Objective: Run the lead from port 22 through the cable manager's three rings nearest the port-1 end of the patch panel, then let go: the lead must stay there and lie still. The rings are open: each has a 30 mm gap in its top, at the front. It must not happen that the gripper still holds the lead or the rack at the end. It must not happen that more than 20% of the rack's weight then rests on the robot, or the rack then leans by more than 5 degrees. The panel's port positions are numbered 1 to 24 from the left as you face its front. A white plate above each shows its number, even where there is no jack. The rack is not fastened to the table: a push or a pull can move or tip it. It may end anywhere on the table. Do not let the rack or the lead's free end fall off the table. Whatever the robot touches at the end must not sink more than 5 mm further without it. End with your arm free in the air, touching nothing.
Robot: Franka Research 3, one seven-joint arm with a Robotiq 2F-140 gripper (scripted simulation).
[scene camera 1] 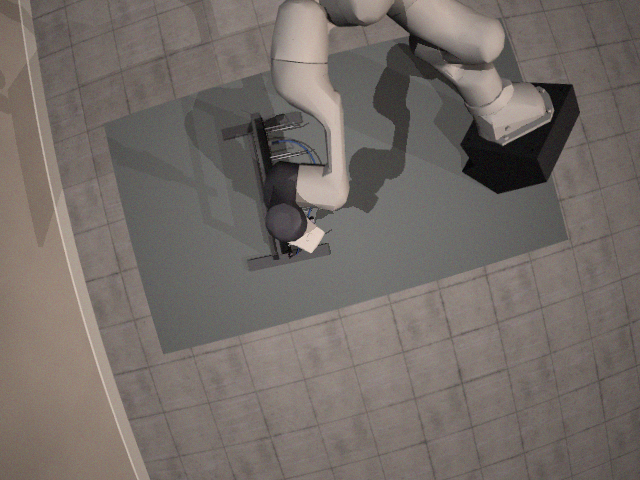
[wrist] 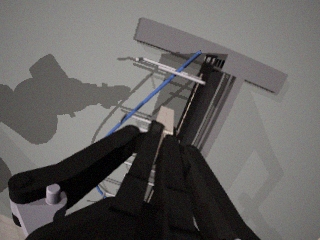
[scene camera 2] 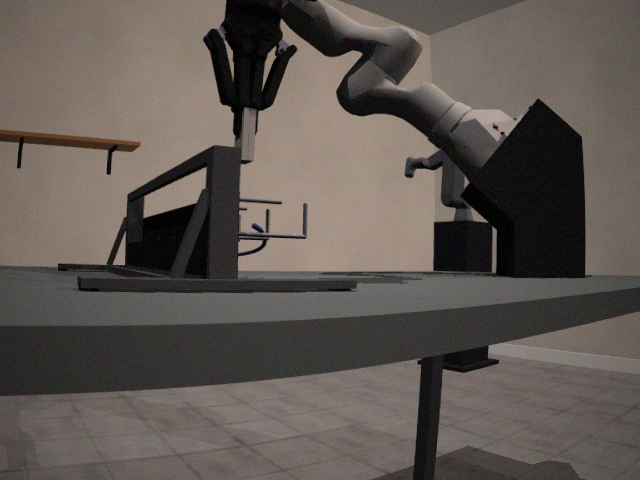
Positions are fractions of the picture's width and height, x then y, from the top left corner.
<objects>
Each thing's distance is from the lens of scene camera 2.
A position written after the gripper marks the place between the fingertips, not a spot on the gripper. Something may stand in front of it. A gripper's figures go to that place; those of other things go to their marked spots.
gripper (scene camera 2: 0.38,0.34): 64 cm
rack (scene camera 2: 0.34,0.54): 52 cm
</objects>
